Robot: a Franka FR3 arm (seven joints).
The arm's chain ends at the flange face. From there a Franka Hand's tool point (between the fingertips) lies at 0.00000 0.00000 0.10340 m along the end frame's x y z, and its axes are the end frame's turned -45 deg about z.
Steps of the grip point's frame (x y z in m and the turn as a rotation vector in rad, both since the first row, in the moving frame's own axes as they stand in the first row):
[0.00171 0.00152 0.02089 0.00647 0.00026 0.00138]
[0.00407 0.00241 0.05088 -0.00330 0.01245 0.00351]
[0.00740 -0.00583 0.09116 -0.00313 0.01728 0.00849]
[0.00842 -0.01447 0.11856 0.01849 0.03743 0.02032]
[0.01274 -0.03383 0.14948 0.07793 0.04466 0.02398]
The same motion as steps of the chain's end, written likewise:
[0.00274 0.00036 0.02089 0.00476 -0.00439 0.00138]
[0.00343 -0.00051 0.05089 0.00647 0.01114 0.00351]
[-0.00039 -0.00833 0.09118 0.01001 0.01443 0.00849]
[-0.00570 -0.01211 0.11865 0.03954 0.01339 0.02032]
[-0.01259 -0.02395 0.14990 0.08668 -0.02353 0.02398]

